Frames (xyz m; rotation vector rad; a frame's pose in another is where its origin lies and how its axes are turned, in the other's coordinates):
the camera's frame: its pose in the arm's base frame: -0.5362 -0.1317 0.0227 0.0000 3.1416 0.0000
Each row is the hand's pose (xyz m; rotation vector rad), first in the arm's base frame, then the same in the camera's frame.
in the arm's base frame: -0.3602 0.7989 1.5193 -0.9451 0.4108 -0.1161
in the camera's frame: -0.1760 0.9306 -1.4966 0.1554 -2.4327 -1.2650
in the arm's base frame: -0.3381 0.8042 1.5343 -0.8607 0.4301 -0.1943
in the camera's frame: -0.1981 0.9359 -1.5116 0.2599 -2.4568 -1.1512
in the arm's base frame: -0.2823 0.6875 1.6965 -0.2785 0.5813 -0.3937
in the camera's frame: -0.2539 0.8192 -1.6738 0.5144 -2.4876 -0.3639
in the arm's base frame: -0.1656 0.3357 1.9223 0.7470 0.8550 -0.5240
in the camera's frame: -0.3706 0.4674 -1.8996 0.6204 -2.0510 0.8844
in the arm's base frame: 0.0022 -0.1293 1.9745 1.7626 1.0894 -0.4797
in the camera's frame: -0.5384 0.0024 -1.9518 0.4879 -1.2026 1.7928
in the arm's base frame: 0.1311 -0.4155 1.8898 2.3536 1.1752 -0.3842
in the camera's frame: -0.6673 -0.2838 -1.8671 0.3502 -0.5969 2.1455
